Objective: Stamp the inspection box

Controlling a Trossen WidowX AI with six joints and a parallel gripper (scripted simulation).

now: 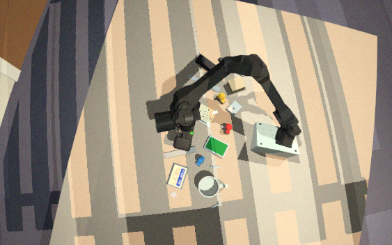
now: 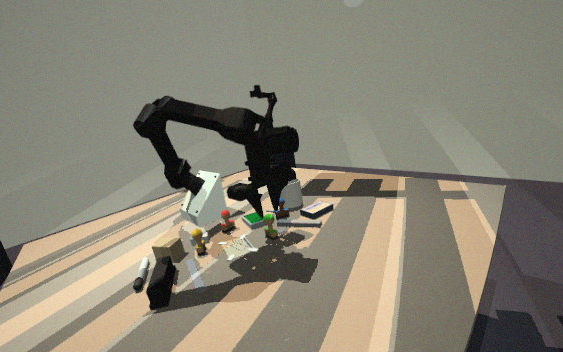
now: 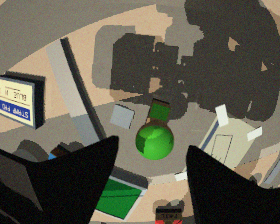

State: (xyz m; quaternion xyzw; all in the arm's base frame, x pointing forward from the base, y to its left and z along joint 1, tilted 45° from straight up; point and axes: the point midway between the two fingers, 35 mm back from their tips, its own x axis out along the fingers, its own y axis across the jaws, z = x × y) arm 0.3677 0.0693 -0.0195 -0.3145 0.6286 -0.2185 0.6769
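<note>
Now: the green-knobbed stamp 50 mm below my gripper tip. Also, from my gripper tip: green ink pad: 130 mm behind, 60 mm below, 20 mm to the left; blue stamp: 100 mm to the left, 90 mm behind, 50 mm below; card: 90 mm to the right, 70 mm below, 30 mm behind.
</note>
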